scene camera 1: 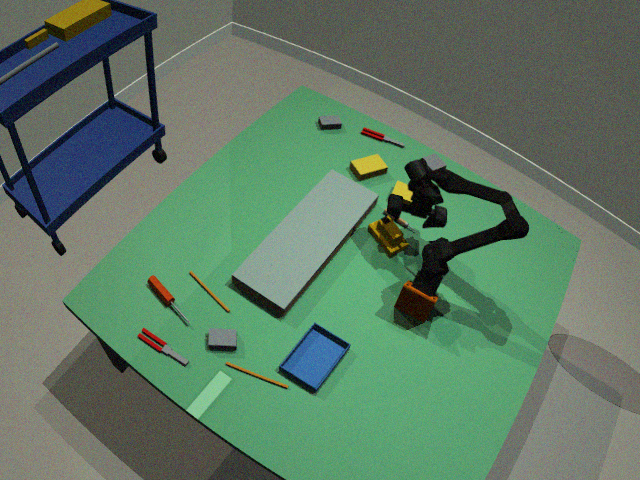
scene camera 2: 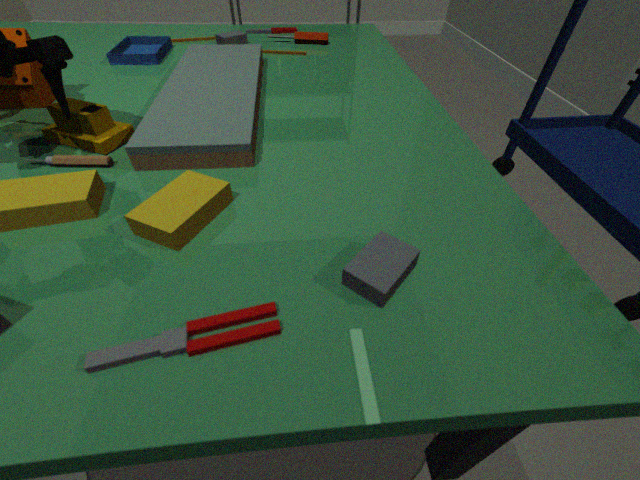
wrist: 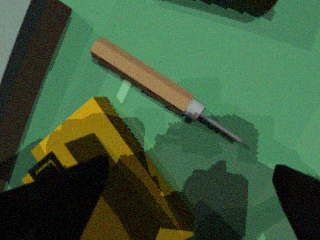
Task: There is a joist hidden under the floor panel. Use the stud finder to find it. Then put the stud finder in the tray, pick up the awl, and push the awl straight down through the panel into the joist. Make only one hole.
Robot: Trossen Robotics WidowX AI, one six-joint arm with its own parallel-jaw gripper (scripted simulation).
Labels:
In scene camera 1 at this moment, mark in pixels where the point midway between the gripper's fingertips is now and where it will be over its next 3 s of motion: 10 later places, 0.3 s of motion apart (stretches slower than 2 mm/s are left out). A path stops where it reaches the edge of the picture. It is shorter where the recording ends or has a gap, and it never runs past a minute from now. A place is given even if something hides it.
My gripper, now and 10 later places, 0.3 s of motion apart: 409,223; 392,223; 390,222; 388,222; 386,222; 384,224; 383,227; 383,230; 383,232; 383,232; 383,232

